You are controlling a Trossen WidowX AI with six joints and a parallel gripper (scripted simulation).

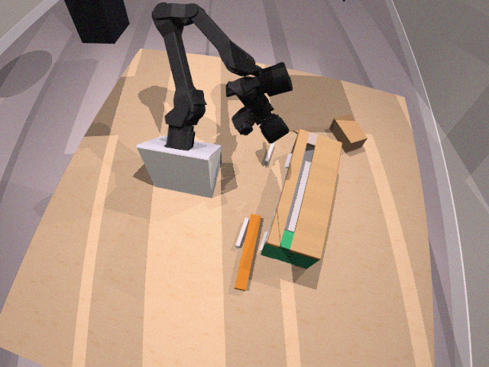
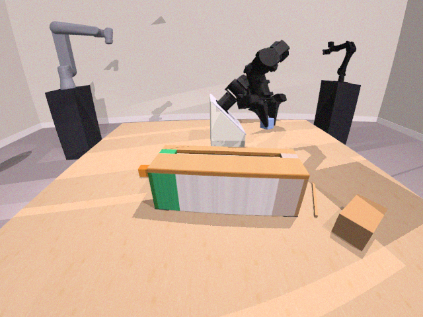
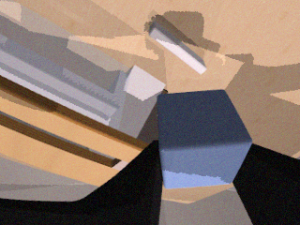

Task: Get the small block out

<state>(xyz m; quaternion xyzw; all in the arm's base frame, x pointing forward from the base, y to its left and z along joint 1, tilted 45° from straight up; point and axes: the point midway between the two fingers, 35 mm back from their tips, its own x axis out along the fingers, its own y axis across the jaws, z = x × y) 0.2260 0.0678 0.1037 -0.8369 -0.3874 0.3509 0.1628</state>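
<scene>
The blue block is 1 cm to the right of my gripper tip, 1 cm behind it and 1 cm above it. From my gripper tip the other things lie so: wooden box 15 cm to the right, 11 cm below, 9 cm ahead; orange bar 33 cm to the right, 16 cm below, 1 cm behind.
</scene>
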